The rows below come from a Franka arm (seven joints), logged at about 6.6 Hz.
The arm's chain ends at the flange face. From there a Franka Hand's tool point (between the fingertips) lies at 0.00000 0.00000 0.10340 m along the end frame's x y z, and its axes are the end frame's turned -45 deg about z.
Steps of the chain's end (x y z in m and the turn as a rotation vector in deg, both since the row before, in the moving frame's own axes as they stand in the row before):
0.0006, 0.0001, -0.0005, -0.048, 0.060, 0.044
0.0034, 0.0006, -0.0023, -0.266, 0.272, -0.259
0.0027, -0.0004, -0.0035, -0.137, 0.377, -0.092
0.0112, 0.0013, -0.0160, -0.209, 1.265, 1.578
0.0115, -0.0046, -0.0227, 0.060, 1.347, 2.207
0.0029, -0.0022, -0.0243, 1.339, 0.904, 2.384
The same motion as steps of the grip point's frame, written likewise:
0.0004, 0.0006, -0.0005, -0.076, 0.008, 0.044
0.0020, 0.0035, -0.0023, -0.380, 0.004, -0.259
0.0025, 0.0023, -0.0035, -0.363, 0.170, -0.092
0.0083, 0.0107, -0.0160, -1.042, 0.747, 1.578
0.0131, 0.0066, -0.0227, -0.910, 0.995, 2.207
0.0065, 0.0000, -0.0243, 0.308, 1.586, 2.384

